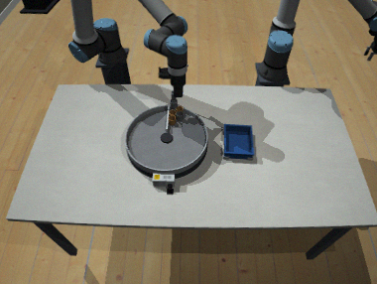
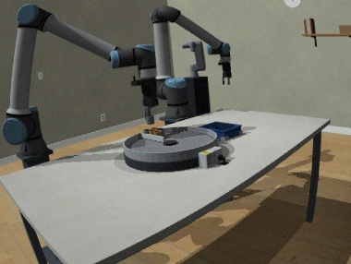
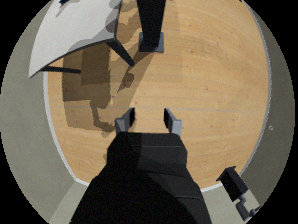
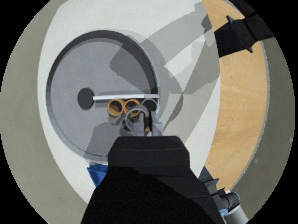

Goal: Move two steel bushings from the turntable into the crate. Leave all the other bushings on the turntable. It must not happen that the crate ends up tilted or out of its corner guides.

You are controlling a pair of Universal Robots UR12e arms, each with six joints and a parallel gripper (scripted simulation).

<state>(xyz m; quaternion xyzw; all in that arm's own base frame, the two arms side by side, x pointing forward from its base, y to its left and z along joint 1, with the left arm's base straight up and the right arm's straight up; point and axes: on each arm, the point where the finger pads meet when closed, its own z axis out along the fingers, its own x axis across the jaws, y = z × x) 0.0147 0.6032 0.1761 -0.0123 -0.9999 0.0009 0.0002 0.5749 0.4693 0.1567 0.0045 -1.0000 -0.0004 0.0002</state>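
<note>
My right hand is 120 mm short of the blue crate, 360 mm to the right of it and 130 mm above it.
</note>
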